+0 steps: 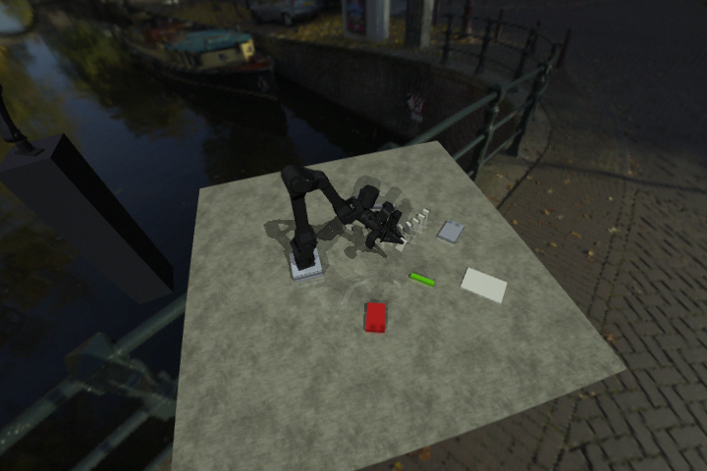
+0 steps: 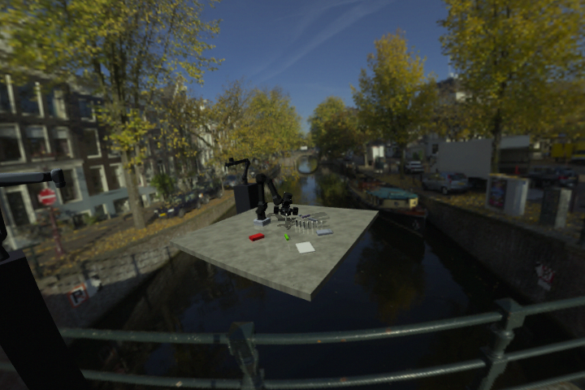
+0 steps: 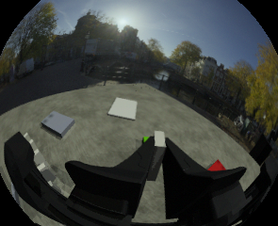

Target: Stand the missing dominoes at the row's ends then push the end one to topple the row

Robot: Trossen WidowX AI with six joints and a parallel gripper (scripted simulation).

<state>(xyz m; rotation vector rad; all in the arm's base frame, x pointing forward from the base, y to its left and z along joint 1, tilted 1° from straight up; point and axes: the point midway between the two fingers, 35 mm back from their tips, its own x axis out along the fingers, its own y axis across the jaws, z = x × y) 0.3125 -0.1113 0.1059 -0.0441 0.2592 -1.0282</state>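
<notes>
Now: gripper tip 13 cm above the green stick, 9 cm to the left of it and 4 cm short of it. Round my gripper tip: white sheet 22 cm ahead, 20 cm to the right, 14 cm below; grey flat pad 26 cm ahead, 13 cm below, 6 cm to the left; red block 18 cm behind, 15 cm to the right, 13 cm below.
</notes>
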